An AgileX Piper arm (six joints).
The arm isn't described. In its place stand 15 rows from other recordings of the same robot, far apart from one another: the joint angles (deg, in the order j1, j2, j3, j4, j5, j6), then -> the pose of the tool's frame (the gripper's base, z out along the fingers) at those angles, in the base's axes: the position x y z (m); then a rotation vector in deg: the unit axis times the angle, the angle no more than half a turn.
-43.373 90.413 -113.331 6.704 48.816 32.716 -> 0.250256 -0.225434 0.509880 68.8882 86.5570 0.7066
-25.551 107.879 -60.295 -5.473 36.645 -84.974 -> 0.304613 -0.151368 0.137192 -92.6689 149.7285 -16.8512
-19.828 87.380 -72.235 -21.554 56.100 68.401 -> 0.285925 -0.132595 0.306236 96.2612 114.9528 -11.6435
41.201 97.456 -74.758 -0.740 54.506 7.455 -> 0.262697 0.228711 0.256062 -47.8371 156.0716 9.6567
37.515 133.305 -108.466 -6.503 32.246 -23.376 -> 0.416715 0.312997 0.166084 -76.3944 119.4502 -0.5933
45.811 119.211 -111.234 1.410 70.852 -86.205 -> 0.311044 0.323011 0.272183 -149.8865 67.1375 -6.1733
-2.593 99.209 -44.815 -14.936 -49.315 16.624 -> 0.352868 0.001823 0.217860 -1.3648 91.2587 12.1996
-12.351 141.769 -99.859 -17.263 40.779 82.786 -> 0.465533 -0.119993 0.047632 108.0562 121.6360 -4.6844
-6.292 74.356 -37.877 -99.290 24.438 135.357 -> 0.254541 -0.065444 0.255067 54.1627 101.2591 -6.2346
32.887 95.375 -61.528 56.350 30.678 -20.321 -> 0.273992 0.223190 0.238506 -14.0114 145.8986 58.2683
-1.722 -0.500 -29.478 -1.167 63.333 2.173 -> -0.009839 -0.001361 0.277687 4.1236 118.2802 -1.1220
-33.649 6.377 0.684 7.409 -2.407 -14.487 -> 0.054678 -0.036987 0.206192 21.2107 88.7698 -32.1748
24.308 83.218 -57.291 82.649 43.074 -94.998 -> 0.253773 0.182259 0.307769 -62.9459 97.2267 49.3647
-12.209 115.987 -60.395 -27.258 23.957 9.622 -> 0.350253 -0.093100 0.095025 -2.4226 163.9451 -21.1135
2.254 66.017 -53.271 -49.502 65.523 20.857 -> 0.204348 -0.054986 0.326309 4.8669 144.2451 -58.5641
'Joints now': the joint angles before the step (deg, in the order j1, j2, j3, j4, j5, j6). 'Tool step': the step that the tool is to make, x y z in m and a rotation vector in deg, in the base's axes. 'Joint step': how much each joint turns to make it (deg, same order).
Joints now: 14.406 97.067 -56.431 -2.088 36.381 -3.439
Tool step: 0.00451 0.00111 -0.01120 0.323 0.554 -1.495
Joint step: -0.001 2.161 -0.017 -0.132 -1.652 1.704
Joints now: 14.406 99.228 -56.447 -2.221 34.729 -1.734
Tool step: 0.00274 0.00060 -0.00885 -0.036 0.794 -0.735
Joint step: -0.001 1.677 -0.059 -0.156 -0.821 0.897
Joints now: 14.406 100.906 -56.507 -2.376 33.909 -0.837
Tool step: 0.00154 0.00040 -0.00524 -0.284 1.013 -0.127
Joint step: 0.018 1.117 -0.301 -0.097 0.241 0.207
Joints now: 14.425 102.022 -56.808 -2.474 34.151 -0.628
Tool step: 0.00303 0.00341 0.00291 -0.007 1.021 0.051
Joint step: 0.400 0.514 -1.678 0.384 2.156 0.039
